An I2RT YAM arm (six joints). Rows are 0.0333 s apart.
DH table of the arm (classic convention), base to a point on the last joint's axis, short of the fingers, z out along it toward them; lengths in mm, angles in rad. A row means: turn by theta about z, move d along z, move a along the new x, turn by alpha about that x. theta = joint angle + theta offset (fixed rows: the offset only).
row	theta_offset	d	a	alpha
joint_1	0	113.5	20	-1.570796
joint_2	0	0	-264	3.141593
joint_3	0.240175	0	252.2	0
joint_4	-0.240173	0	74	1.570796
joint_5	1.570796	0	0	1.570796
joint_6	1.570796	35.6	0	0
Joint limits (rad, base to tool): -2.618..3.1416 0..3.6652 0..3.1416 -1.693..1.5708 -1.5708..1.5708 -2.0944..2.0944
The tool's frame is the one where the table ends.
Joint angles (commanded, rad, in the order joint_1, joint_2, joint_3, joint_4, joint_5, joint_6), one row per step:
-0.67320, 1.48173, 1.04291, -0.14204, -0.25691, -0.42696
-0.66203, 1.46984, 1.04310, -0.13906, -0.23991, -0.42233
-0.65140, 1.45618, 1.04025, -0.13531, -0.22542, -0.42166
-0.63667, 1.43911, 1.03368, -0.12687, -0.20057, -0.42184
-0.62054, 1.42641, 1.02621, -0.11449, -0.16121, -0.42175
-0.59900, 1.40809, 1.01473, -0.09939, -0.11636, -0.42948
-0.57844, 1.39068, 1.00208, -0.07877, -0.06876, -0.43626
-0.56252, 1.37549, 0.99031, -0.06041, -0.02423, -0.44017
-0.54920, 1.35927, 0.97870, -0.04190, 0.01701, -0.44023
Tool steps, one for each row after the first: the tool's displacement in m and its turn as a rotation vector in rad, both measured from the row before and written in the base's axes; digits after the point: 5 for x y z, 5 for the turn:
0.00067, 0.00347, 0.00398, -0.01290, -0.00756, -0.00555
0.00007, 0.00376, 0.00357, -0.01444, -0.00706, -0.00200
0.00007, 0.00494, 0.00373, -0.02176, -0.00739, -0.00647
0.00065, 0.00435, 0.00238, -0.02620, -0.00270, -0.01800
0.00042, 0.00630, 0.00296, -0.03642, -0.00262, -0.01405
0.00024, 0.00575, 0.00279, -0.03770, -0.00609, -0.01855
-0.00041, 0.00441, 0.00221, -0.03133, -0.00599, -0.02233
-0.00107, 0.00389, 0.00258, -0.02698, -0.01046, -0.02407

